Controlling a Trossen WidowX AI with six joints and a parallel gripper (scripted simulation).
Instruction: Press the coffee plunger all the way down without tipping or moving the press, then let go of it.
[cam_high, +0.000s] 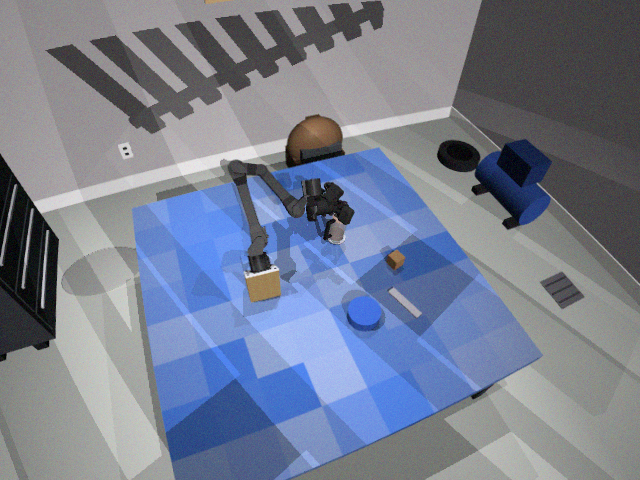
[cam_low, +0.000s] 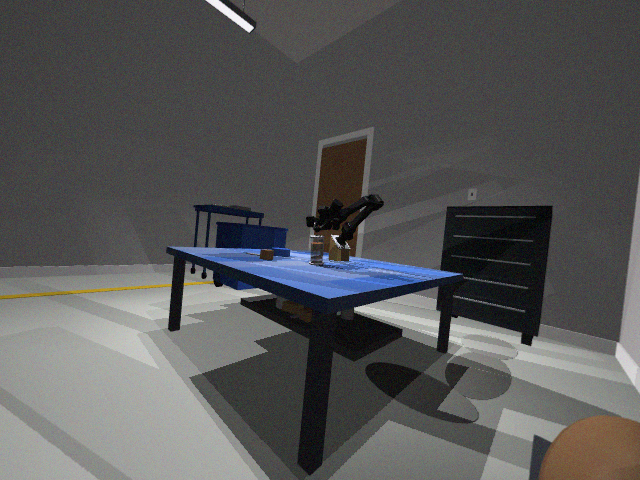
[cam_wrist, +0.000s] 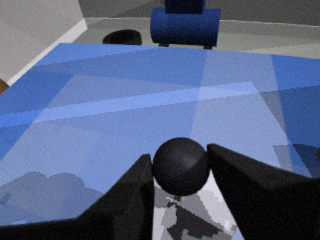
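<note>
My gripper tip is now 40 mm past the coffee press, 10 mm to the left of it and 90 mm above it. The rest, counted from my gripper tip: small brown cube: 120 mm ahead, 230 mm to the right, 160 mm below.
</note>
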